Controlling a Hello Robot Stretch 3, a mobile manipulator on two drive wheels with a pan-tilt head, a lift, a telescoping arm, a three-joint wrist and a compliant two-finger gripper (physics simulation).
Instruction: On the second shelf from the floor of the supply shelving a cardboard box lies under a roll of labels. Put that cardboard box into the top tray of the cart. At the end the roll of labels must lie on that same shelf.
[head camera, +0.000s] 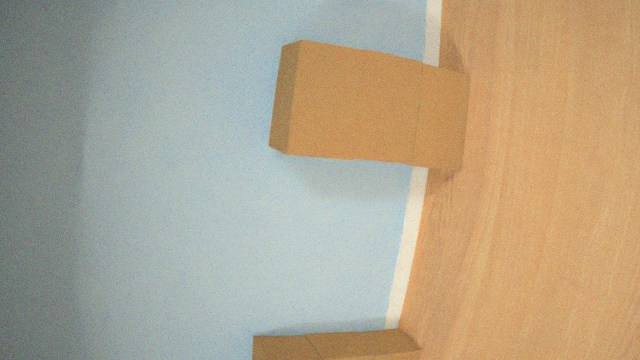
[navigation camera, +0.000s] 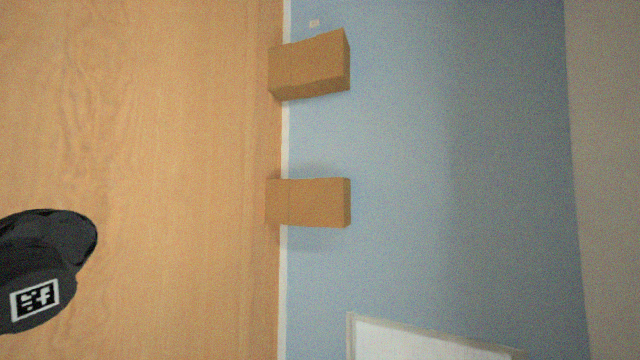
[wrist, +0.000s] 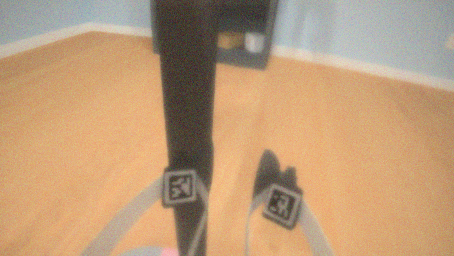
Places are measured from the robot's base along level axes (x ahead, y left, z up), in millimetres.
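Where they show: gripper, between the fingertips: (wrist: 236, 163).
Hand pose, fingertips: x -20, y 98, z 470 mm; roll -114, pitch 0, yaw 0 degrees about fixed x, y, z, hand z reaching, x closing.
Observation:
After its pixels a point has its place.
The supply shelving (wrist: 245, 60) {x -66, y 1658, z 57 mm} shows in part at the top of the wrist view, far off against the wall and blurred, with a dark post in front of it. A brown box and a white box stand at its lowest level. The second shelf's cardboard box and the roll of labels cannot be made out. The cart does not show in these views. My gripper (wrist: 236, 163) {x -20, y 98, z 470 mm} is open, with floor between its two fingers, well away from the shelving.
Brown cardboard blocks (head camera: 355, 102) {x -1776, y 246, z 561 mm} (navigation camera: 315, 204) {x -1772, y 265, z 547 mm} stand against the blue wall; another block (head camera: 330, 346) {x -2050, y -873, z 458 mm} (navigation camera: 310, 67) {x -1938, y -1038, z 484 mm} stands farther along it. A whiteboard (navigation camera: 410, 342) {x -1931, y 1485, z 1325 mm} hangs on that wall. A black robot part (navigation camera: 45, 250) {x -192, y 69, z 688 mm} with a square marker is at the lower left of the navigation view.

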